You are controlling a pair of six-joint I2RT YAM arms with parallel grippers.
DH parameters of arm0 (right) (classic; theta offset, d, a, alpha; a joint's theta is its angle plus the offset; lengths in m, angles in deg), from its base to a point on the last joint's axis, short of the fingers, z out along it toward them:
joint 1: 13.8 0.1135 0.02 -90
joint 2: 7.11 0 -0.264 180
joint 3: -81.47 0 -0.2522 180
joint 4: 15.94 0 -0.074 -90
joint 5: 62.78 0 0 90
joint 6: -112.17 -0.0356 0 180
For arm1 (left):
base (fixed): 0 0 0 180
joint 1: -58.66 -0.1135 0.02 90
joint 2: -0.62 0 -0.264 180
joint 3: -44.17 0 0.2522 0
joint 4: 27.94 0 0.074 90
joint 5: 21.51 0 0 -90
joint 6: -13.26 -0.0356 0 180
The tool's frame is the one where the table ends.
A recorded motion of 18 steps. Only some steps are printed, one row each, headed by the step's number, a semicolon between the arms.
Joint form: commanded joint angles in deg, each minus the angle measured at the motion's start. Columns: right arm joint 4, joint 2, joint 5, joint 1, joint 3, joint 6; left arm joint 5, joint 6, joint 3, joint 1, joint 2, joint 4.
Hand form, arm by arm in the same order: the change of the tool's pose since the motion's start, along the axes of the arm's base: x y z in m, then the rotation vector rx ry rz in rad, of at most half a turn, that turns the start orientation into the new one. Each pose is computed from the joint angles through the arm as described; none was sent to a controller.
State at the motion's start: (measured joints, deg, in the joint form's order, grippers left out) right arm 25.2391 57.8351 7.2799 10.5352 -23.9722 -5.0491; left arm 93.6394 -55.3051 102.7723 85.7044 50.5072 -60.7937
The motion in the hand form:
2: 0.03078 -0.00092 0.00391 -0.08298 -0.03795 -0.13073; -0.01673 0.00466 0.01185 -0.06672 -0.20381 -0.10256
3: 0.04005 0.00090 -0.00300 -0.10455 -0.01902 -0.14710; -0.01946 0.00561 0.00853 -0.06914 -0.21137 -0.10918
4: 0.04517 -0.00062 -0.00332 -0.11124 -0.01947 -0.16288; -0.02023 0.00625 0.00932 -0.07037 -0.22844 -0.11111
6: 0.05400 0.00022 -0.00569 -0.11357 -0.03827 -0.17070; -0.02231 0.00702 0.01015 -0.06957 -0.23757 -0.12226
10: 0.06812 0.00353 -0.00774 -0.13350 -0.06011 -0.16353; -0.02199 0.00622 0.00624 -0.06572 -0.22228 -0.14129
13: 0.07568 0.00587 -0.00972 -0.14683 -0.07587 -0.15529; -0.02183 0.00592 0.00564 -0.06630 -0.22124 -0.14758
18: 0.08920 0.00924 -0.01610 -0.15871 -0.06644 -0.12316; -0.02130 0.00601 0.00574 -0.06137 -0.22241 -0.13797
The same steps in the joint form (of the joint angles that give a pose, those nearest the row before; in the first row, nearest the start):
2: -2.98 6.50 -7.47 -1.92 4.32 1.73; 4.65 -4.11 -3.08 0.29 -5.85 7.48
3: -3.42 8.77 -8.43 -2.19 4.77 1.91; 4.91 -4.29 -4.22 0.37 -6.81 8.01
4: -3.77 9.75 -8.88 -2.80 5.38 2.08; 5.00 -4.73 -4.41 0.29 -7.17 8.54
6: -6.40 11.33 -9.15 -3.24 5.56 2.70; 5.53 -5.26 -4.41 0.28 -7.70 8.19
10: -9.66 14.15 -9.24 -3.60 6.70 4.72; 6.58 -5.52 -4.85 0.29 -7.44 7.84
13: -11.94 15.64 -9.24 -3.68 7.06 6.12; 6.93 -5.61 -4.94 0.29 -7.35 7.93
18: -13.53 18.63 -7.48 -4.12 8.29 7.71; 6.32 -5.70 -4.85 0.29 -7.26 7.84

